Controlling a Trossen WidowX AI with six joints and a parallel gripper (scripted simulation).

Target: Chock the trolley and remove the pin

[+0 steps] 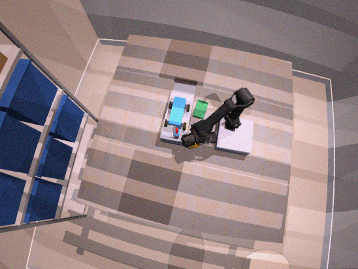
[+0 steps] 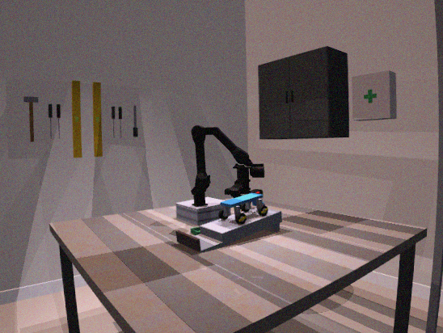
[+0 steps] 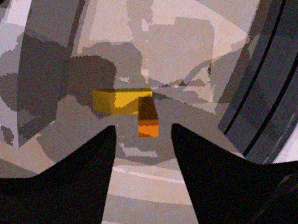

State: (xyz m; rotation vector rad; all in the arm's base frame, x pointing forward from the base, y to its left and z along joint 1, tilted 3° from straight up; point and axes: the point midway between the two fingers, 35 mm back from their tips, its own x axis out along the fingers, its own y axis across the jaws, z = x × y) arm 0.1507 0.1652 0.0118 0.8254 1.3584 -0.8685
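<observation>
Right now my gripper tip is 5 cm above the yellow chock, 2 cm short of it and 1 cm to the right of it. From my gripper tip the other things lie so: grey ramp: 17 cm ahead, 11 cm to the right, 2 cm below; then red-headed stop pin: 13 cm ahead, 6 cm above; then blue trolley: 17 cm ahead, 11 cm to the right, 4 cm above.
</observation>
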